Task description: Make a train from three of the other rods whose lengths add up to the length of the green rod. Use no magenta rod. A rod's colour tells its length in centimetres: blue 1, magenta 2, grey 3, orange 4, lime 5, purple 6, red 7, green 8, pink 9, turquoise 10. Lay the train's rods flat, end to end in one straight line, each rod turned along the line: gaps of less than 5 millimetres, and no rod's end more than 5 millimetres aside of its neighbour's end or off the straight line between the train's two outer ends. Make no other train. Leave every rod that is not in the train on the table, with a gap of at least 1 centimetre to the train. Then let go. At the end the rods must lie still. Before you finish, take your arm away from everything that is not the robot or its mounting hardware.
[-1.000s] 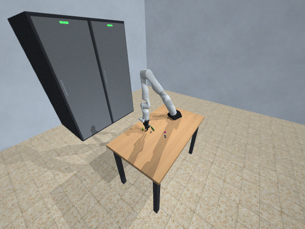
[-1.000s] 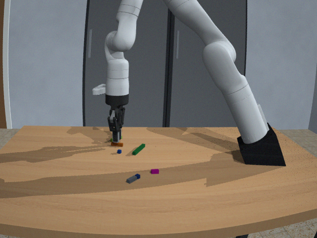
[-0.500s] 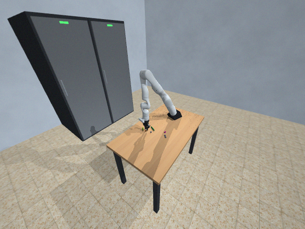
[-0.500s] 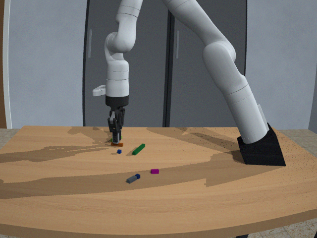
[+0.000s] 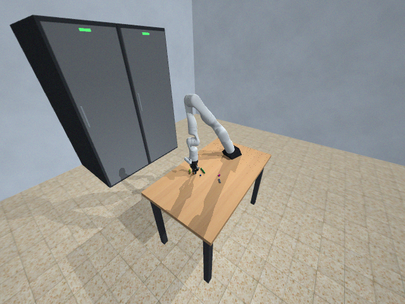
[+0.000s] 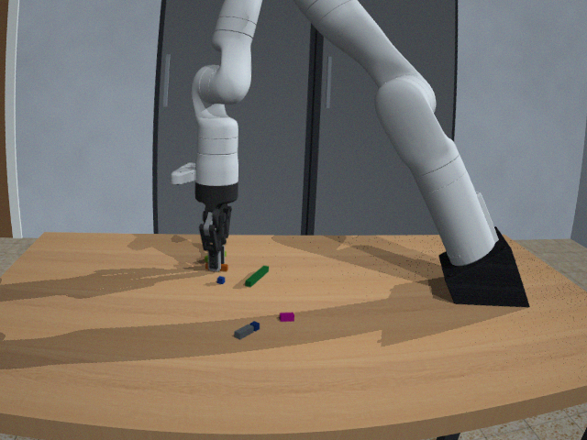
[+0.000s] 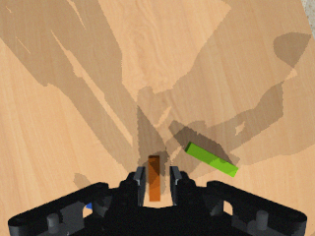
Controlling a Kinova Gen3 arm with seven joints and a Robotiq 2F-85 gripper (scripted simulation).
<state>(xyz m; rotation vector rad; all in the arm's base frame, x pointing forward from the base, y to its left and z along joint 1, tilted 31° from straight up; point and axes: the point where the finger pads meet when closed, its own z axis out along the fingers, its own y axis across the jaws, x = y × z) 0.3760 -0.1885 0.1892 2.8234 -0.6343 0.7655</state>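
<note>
My hand is 2 cm above the orange rod. From my hand the other things lie so: green rod (6 cm to the left, 6 cm behind, 2 cm below); lime rod (5 cm to the right, 2 cm below, 1 cm behind); magenta rod (22 cm to the left, 5 cm behind, 2 cm below).
</note>
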